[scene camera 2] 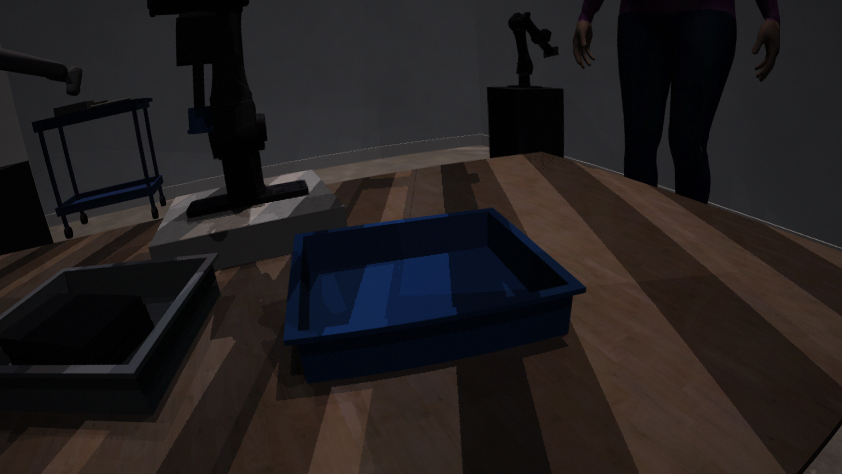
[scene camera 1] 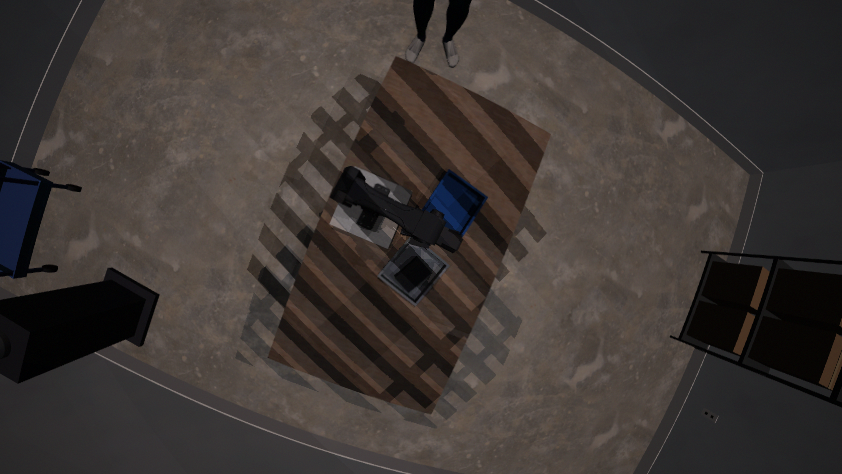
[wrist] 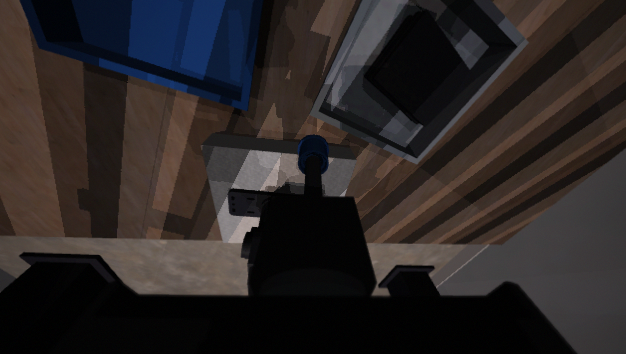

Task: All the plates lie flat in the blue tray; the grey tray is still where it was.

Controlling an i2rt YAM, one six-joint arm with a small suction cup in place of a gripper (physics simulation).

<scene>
The suction cup (scene camera 2: 200,120) carries nothing. The cup is 25 cm from the middle of a grey tray (scene camera 1: 437,266), above it. A blue tray (scene camera 2: 368,299) rests on the table.
</scene>
